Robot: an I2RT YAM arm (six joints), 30 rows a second.
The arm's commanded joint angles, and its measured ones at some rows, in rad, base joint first. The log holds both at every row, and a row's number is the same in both.
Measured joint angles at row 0:
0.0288 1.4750 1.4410 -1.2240 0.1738 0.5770
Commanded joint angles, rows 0 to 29:
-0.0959 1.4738 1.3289 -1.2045 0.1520 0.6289
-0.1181 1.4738 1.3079 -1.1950 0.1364 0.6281
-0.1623 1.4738 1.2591 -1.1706 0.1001 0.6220
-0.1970 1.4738 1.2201 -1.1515 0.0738 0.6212
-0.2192 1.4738 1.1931 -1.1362 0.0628 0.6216
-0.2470 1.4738 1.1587 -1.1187 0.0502 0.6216
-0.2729 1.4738 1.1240 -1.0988 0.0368 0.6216
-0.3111 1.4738 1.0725 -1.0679 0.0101 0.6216
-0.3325 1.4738 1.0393 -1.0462 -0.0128 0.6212
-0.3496 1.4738 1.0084 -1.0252 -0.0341 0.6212
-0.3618 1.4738 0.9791 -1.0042 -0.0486 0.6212
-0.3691 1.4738 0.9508 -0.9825 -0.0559 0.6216
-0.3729 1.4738 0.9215 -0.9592 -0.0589 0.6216
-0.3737 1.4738 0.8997 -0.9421 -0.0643 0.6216
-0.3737 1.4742 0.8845 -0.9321 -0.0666 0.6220
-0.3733 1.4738 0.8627 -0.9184 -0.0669 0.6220
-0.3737 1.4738 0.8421 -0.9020 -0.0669 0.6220
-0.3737 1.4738 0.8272 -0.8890 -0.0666 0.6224
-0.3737 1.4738 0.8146 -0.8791 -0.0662 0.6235
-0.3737 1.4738 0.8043 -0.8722 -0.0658 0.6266
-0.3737 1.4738 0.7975 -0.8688 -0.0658 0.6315
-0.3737 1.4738 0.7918 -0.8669 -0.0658 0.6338
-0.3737 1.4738 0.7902 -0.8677 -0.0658 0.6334
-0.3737 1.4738 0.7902 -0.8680 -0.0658 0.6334
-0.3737 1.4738 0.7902 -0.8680 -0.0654 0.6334
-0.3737 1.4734 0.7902 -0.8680 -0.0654 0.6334
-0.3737 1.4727 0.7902 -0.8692 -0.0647 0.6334
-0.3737 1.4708 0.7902 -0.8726 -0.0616 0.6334
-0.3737 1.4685 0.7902 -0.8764 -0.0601 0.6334
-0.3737 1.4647 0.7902 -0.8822 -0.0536 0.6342
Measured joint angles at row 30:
-0.3721 1.4803 0.7944 -0.8780 -0.0639 0.6308
